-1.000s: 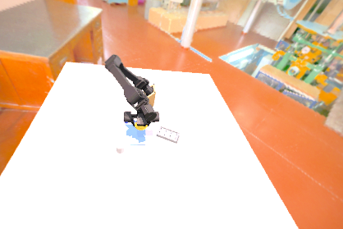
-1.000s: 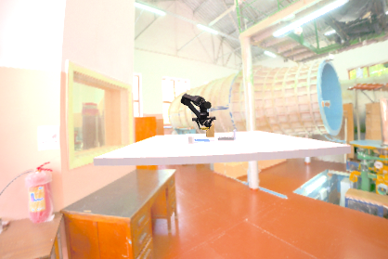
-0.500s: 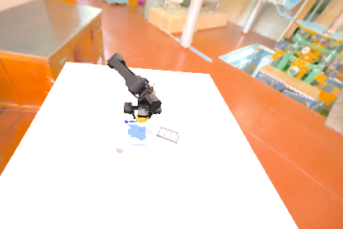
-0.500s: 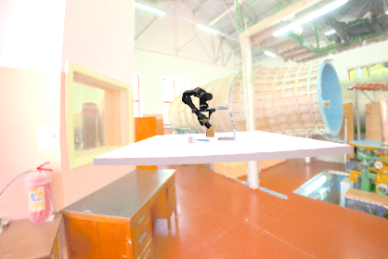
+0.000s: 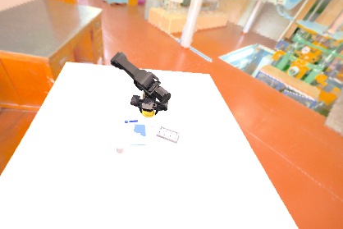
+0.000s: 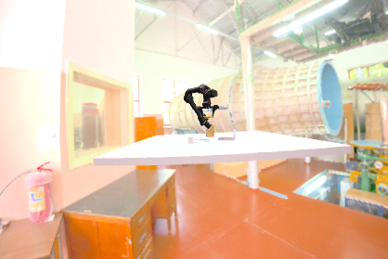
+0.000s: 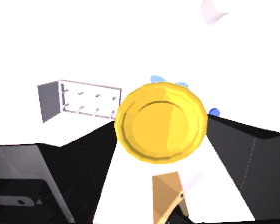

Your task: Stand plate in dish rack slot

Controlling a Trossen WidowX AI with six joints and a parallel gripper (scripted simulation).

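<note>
Now: the dish rack 20 mm ahead of my gripper tip, 140 mm to the left of it and 160 mm below it. The rest, counted from my gripper tip: yellow plate: 10 mm above; then blue spoon: 110 mm behind, 90 mm to the right, 180 mm below; then light blue mat: 10 mm behind, 60 mm to the right, 180 mm below.
</note>
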